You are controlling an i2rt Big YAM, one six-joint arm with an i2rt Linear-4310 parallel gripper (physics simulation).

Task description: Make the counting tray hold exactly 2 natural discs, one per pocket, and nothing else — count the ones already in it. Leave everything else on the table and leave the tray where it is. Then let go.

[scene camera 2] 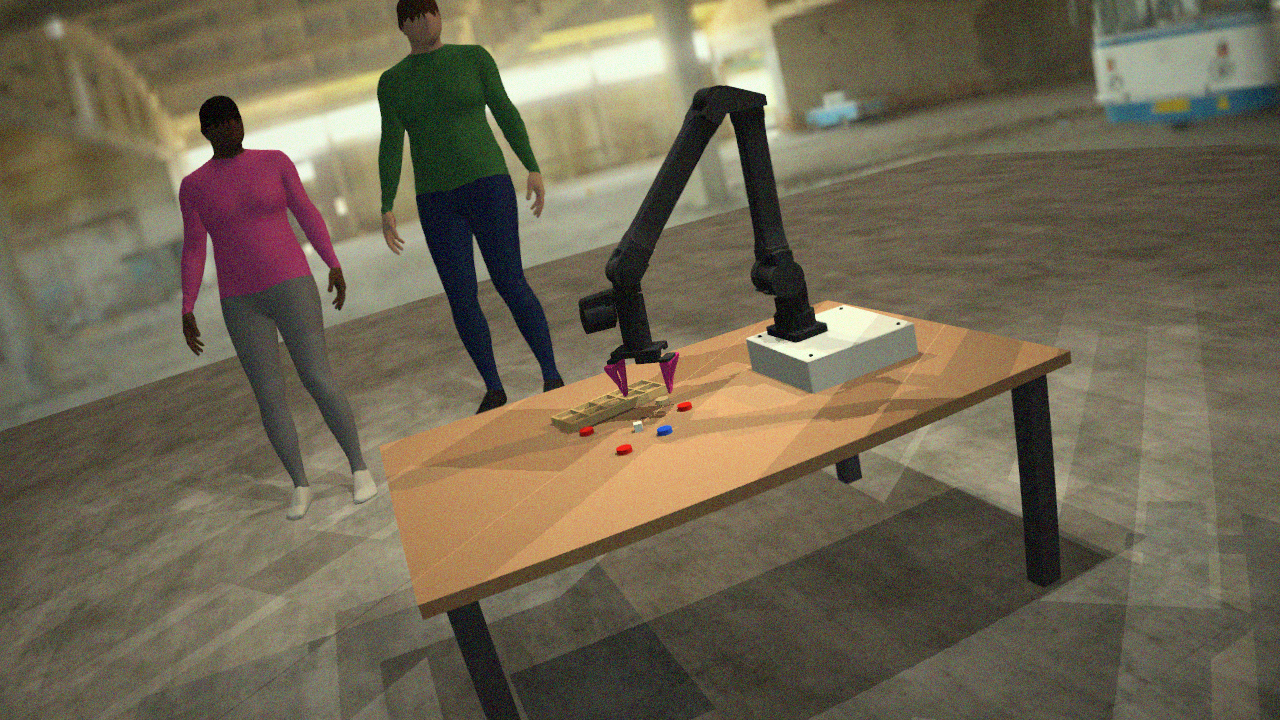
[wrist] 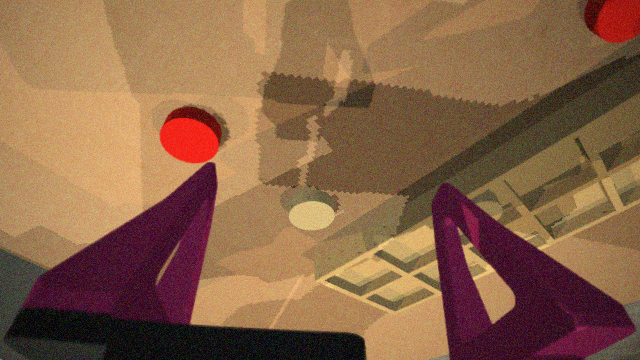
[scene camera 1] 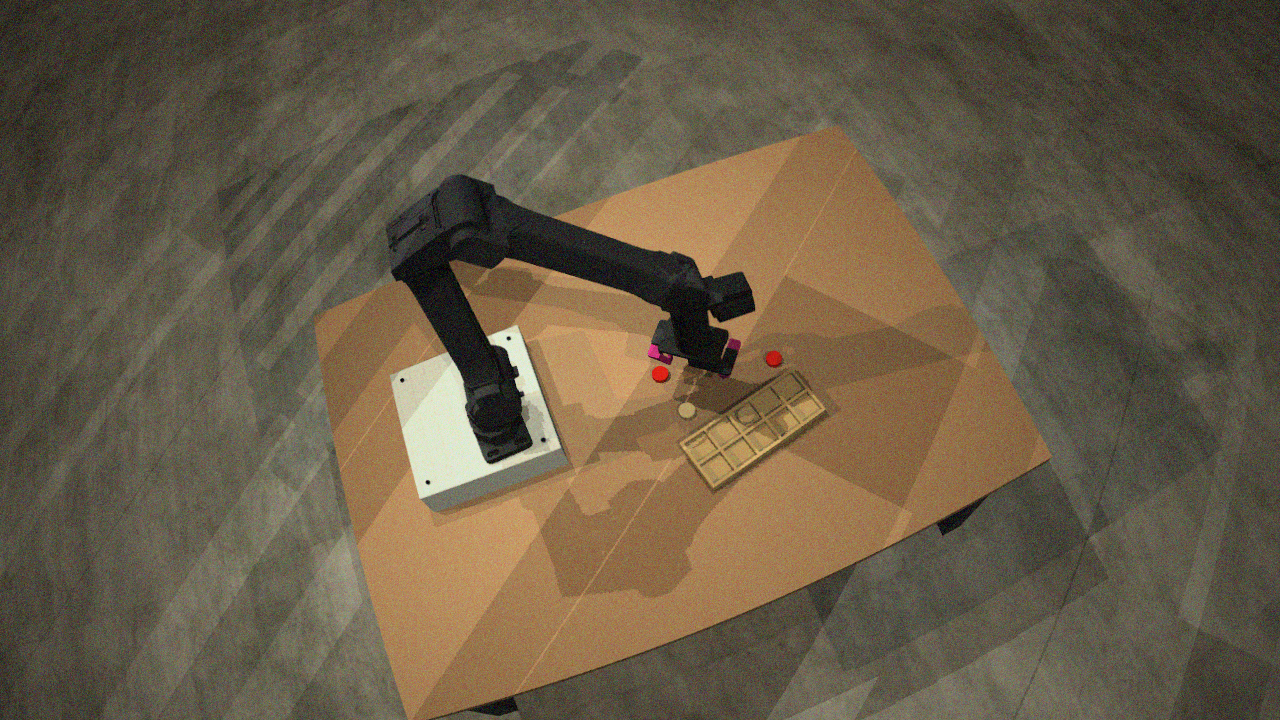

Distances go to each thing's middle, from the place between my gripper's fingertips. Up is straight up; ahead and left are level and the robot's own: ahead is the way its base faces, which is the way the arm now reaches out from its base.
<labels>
The counting tray (scene camera 1: 724,448) lies 13 cm to the right of my hand, 4 cm ahead of it and 3 cm below it.
</labels>
